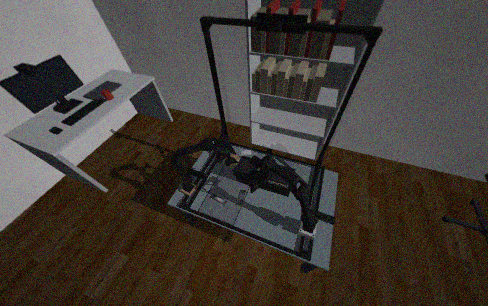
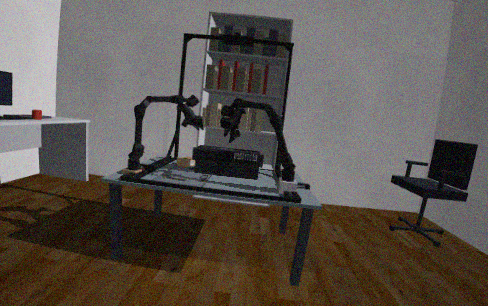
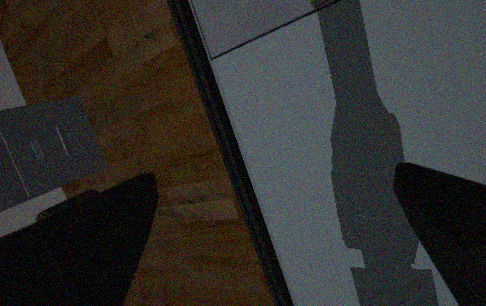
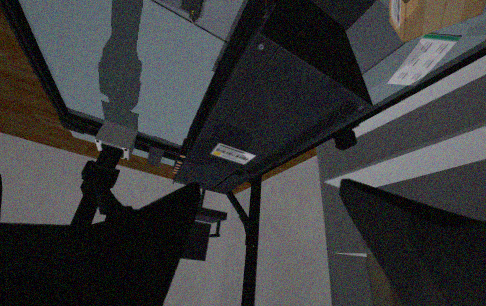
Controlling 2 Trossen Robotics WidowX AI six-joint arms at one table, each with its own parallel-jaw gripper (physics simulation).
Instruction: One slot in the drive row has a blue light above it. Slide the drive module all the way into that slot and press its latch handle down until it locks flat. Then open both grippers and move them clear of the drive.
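Pixels of known places: left gripper, fingertip midpoint: (image 1: 254, 190) (image 2: 227, 139) (image 3: 275, 180) (image 4: 51, 169); right gripper, fingertip midpoint: (image 1: 237, 158) (image 2: 201, 130) (image 4: 269, 187); left arm's base, link origin: (image 1: 308, 227) (image 2: 287, 180) (image 4: 112, 150); right arm's base, link origin: (image 1: 188, 187) (image 2: 133, 168).
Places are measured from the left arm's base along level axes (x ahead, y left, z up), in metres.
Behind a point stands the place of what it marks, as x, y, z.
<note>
A black server chassis (image 2: 221, 162) @(0.433, -0.185, 0.020) (image 4: 278, 106) @(0.557, -0.243, 0.103) stands on the grey table (image 2: 237, 186) @(0.294, 0.013, -0.073) (image 3: 287, 152) @(0.333, 0.095, -0.073), with its drive row (image 2: 246, 156) @(0.268, -0.180, 0.082) on the front face. I cannot make out a blue light. A small flat piece, which may be the drive module (image 1: 218, 199) @(0.676, 0.030, -0.062) (image 2: 172, 176) @(0.695, 0.023, -0.062), lies on the table in front of the chassis. My left gripper (image 2: 233, 136) @(0.388, -0.029, 0.194) is open and empty, high above the chassis. My right gripper (image 2: 193, 122) (image 4: 269, 187) @(0.595, -0.205, 0.221) is open and empty, high above the chassis's left end. Both are well clear of the table.
A black gantry frame (image 1: 212, 70) @(0.879, -0.522, 0.677) (image 2: 181, 91) @(0.875, -0.534, 0.498) surrounds the table. A bookshelf (image 1: 288, 121) (image 2: 273, 70) stands behind it. A tan block (image 2: 185, 161) @(0.714, -0.279, -0.026) sits left of the chassis. Another small piece (image 1: 241, 193) @(0.527, -0.083, -0.060) lies on the table. A white desk (image 1: 127, 88) is at the far left.
</note>
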